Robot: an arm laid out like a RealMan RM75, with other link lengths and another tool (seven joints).
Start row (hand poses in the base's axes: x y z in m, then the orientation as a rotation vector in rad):
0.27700, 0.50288, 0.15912, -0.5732, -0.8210, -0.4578
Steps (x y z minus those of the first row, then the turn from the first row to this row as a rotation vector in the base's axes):
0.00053, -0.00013, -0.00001, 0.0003, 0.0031, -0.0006
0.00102, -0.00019, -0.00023, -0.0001, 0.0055, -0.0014
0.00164, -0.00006, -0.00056, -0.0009, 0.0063, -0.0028
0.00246, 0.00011, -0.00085, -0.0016, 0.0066, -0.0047
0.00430, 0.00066, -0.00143, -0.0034, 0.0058, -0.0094
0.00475, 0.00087, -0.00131, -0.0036, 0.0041, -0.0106
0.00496, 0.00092, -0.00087, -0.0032, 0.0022, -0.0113
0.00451, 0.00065, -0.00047, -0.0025, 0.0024, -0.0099
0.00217, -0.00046, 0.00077, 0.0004, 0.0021, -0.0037
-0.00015, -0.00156, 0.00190, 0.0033, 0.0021, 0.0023
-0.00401, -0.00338, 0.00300, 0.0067, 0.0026, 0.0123
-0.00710, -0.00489, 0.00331, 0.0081, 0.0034, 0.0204
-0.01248, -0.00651, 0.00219, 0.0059, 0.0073, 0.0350
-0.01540, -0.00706, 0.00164, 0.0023, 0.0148, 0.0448
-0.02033, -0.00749, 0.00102, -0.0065, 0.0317, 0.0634
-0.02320, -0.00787, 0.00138, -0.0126, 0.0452, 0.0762
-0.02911, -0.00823, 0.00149, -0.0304, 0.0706, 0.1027
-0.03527, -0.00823, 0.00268, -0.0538, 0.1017, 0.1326
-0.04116, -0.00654, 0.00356, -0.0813, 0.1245, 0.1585
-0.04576, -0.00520, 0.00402, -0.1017, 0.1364, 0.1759
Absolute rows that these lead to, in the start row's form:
0.27753, 0.50275, 0.15911, -0.5738, -0.8178, -0.4575
0.27802, 0.50269, 0.15889, -0.5749, -0.8154, -0.4573
0.27864, 0.50282, 0.15856, -0.5764, -0.8145, -0.4580
0.27946, 0.50299, 0.15827, -0.5780, -0.8139, -0.4594
0.28130, 0.50354, 0.15769, -0.5815, -0.8140, -0.4632
0.28175, 0.50375, 0.15781, -0.5819, -0.8153, -0.4648
0.28196, 0.50380, 0.15825, -0.5815, -0.8169, -0.4662
0.28151, 0.50353, 0.15865, -0.5802, -0.8169, -0.4651
0.27917, 0.50242, 0.15989, -0.5748, -0.8179, -0.4607
0.27685, 0.50132, 0.16102, -0.5695, -0.8187, -0.4563
0.27299, 0.49950, 0.16212, -0.5622, -0.8198, -0.4483
0.26990, 0.49799, 0.16243, -0.5575, -0.8207, -0.4412
0.26452, 0.49637, 0.16131, -0.5540, -0.8213, -0.4258
0.26160, 0.49582, 0.16076, -0.5544, -0.8175, -0.4130
0.25667, 0.49539, 0.16014, -0.5576, -0.8083, -0.3873
0.25380, 0.49501, 0.16050, -0.5601, -0.8002, -0.3690
0.24789, 0.49465, 0.16061, -0.5694, -0.7870, -0.3299
0.24173, 0.49465, 0.16180, -0.5831, -0.7705, -0.2837
0.23584, 0.49634, 0.16268, -0.6007, -0.7617, -0.2421
0.23124, 0.49768, 0.16314, -0.6134, -0.7594, -0.2144

